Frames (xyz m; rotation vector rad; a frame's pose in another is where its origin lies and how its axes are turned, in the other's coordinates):
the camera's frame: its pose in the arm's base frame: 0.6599 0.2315 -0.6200 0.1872 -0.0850 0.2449
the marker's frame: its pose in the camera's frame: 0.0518 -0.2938 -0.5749 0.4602 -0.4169 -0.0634
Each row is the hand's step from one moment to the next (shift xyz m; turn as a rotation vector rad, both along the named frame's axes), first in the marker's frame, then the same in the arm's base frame.
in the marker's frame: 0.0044 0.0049 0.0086 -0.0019 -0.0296 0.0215
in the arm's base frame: -0.0003 -0.0019 0.0107 -0.0006 -0.0365 -0.0036
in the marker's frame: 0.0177 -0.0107 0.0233 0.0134 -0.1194 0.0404
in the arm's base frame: 0.0111 -0.0234 0.0174 0.0321 -0.1170 -0.0366
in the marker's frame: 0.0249 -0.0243 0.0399 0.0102 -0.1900 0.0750
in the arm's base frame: 0.0158 -0.0445 0.0238 0.0375 -0.1931 -0.0559
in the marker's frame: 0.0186 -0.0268 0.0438 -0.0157 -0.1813 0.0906
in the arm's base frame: 0.0095 -0.0489 0.0223 0.0065 -0.1965 -0.0515
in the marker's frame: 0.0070 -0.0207 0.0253 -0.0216 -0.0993 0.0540
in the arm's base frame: 0.0036 -0.0322 0.0082 -0.0096 -0.1104 -0.0310
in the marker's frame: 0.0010 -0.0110 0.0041 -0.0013 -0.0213 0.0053
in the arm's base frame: 0.0026 -0.0110 -0.0032 0.0031 -0.0196 -0.0095
